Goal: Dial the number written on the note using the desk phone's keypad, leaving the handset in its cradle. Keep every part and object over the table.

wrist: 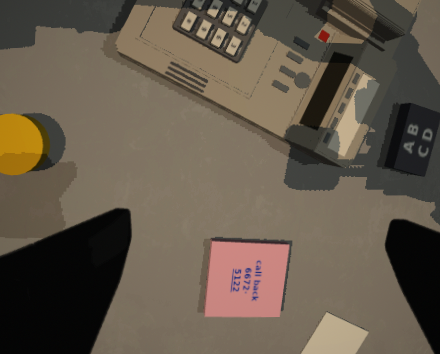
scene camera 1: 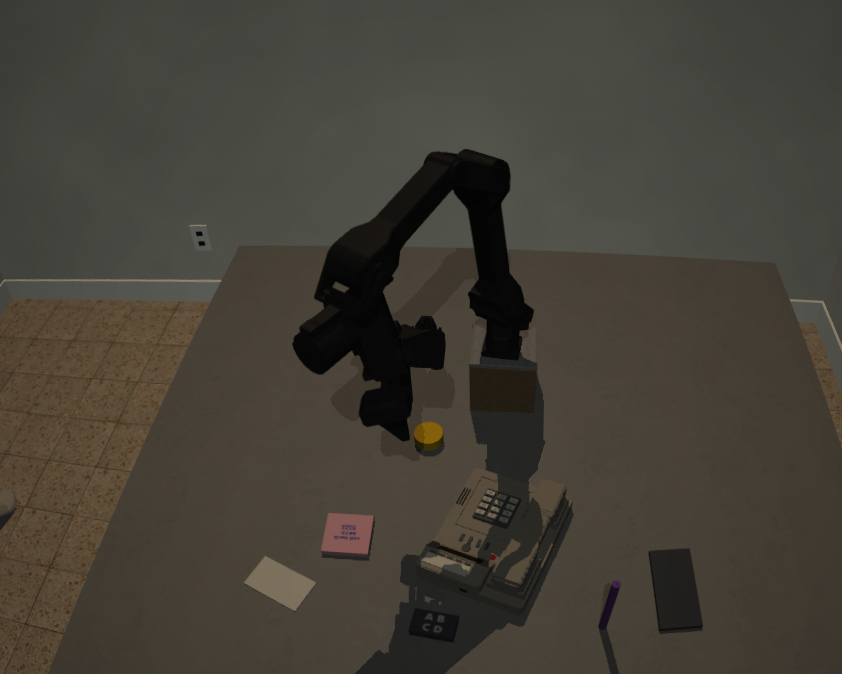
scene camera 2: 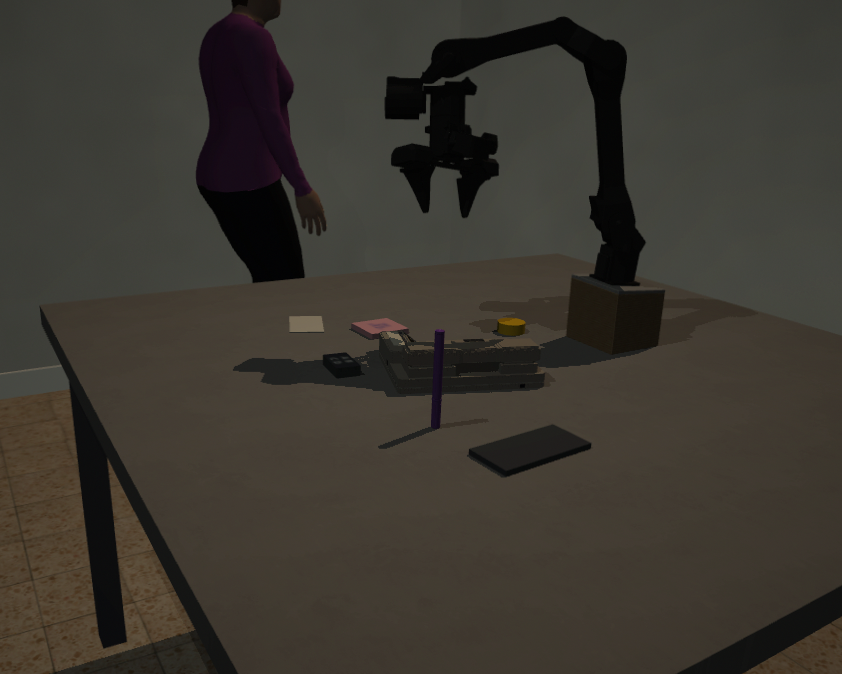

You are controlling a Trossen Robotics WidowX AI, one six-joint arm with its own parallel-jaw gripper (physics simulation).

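Places are measured from the arm's base along level axes (x right, y ahead, z up), in metres.
Where they show: gripper, fingertip midpoint: [wrist: 261, 228] [scene camera 1: 407, 420] [scene camera 2: 445, 215]; arm's base, origin of the base link: [scene camera 1: 501, 346] [scene camera 2: 614, 280].
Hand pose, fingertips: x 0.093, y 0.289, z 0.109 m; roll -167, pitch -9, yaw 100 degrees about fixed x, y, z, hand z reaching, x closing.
Things, the pixels of their centre, and the offset from my fingertips.
- pink note, body centre: [wrist: 246, 278] [scene camera 1: 348, 534] [scene camera 2: 379, 328] dx +0.097, dy +0.070, dz -0.213 m
- beige desk phone, body centre: [wrist: 277, 21] [scene camera 1: 497, 534] [scene camera 2: 458, 357] dx -0.135, dy +0.040, dz -0.197 m
- dark keypad, body centre: [wrist: 220, 14] [scene camera 1: 497, 508] dx -0.127, dy -0.009, dz -0.196 m
- handset, body centre: [scene camera 2: 471, 356] [scene camera 1: 530, 535] dx -0.187, dy +0.047, dz -0.177 m
- yellow disc, body centre: [wrist: 16, 144] [scene camera 1: 428, 436] [scene camera 2: 511, 326] dx +0.013, dy -0.152, dz -0.209 m
- cream card, body centre: [scene camera 1: 279, 583] [scene camera 2: 306, 324] dx +0.179, dy +0.179, dz -0.218 m
- black AB CD block, body centre: [wrist: 412, 140] [scene camera 1: 433, 625] [scene camera 2: 341, 365] dx -0.070, dy +0.206, dz -0.210 m
- purple stick, body centre: [scene camera 2: 437, 379] [scene camera 1: 609, 606] dx -0.313, dy +0.171, dz -0.153 m
- dark slab, body centre: [scene camera 2: 531, 448] [scene camera 1: 675, 588] dx -0.420, dy +0.096, dz -0.215 m
A pink note [scene camera 1: 337, 544] [scene camera 2: 379, 327] [wrist: 247, 306] lies on the table; in the wrist view it reads "call back 6672-5122", turned sideways. The beige desk phone [scene camera 1: 484, 484] [scene camera 2: 463, 383] [wrist: 270, 100] stands beside it, with a dark keypad [scene camera 1: 497, 507] [wrist: 217, 26] with pale keys, partly cut off in the wrist view. The handset [scene camera 1: 545, 523] lies along the phone's side in its cradle. My gripper [scene camera 2: 444, 212] [wrist: 261, 228] is open and empty, pointing down high above the table. In the wrist view the note lies between and below the fingertips.
A yellow disc [scene camera 1: 428, 435] [scene camera 2: 511, 326] [wrist: 17, 142], a cream card [scene camera 1: 279, 583] [scene camera 2: 306, 323] [wrist: 337, 334] and a black "AB CD" block [scene camera 1: 433, 624] [scene camera 2: 341, 364] [wrist: 412, 140] lie near the phone. A purple stick [scene camera 1: 609, 604] [scene camera 2: 437, 379] stands upright beside a dark slab [scene camera 1: 675, 588] [scene camera 2: 530, 448].
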